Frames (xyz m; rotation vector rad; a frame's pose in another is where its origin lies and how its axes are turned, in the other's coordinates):
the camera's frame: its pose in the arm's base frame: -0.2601 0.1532 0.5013 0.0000 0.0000 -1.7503
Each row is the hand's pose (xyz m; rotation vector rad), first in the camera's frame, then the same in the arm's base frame.
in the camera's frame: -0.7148 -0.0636 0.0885 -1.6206 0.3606 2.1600
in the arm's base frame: -0.1951 0.8679 0.5898 -0.6028 1.1673 0.7450
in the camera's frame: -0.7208 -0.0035 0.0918 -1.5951 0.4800 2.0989
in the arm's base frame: -0.1349 0.8630 0.5931 -0.5226 1.2246 0.6885
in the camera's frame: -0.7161 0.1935 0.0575 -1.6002 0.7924 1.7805
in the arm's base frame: 0.0581 0.8232 0.5588 -0.3495 1.4541 0.4364
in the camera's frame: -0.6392 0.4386 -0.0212 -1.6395 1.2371 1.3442
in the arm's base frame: 0.2856 0.7038 0.4801 -0.0895 1.8156 0.1660
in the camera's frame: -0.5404 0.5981 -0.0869 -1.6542 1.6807 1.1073
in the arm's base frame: 0.4249 0.5781 0.4144 0.2073 2.1152 0.1443
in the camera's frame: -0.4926 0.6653 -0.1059 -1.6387 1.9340 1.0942
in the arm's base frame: 0.4825 0.5191 0.3954 0.3872 2.2263 0.2612
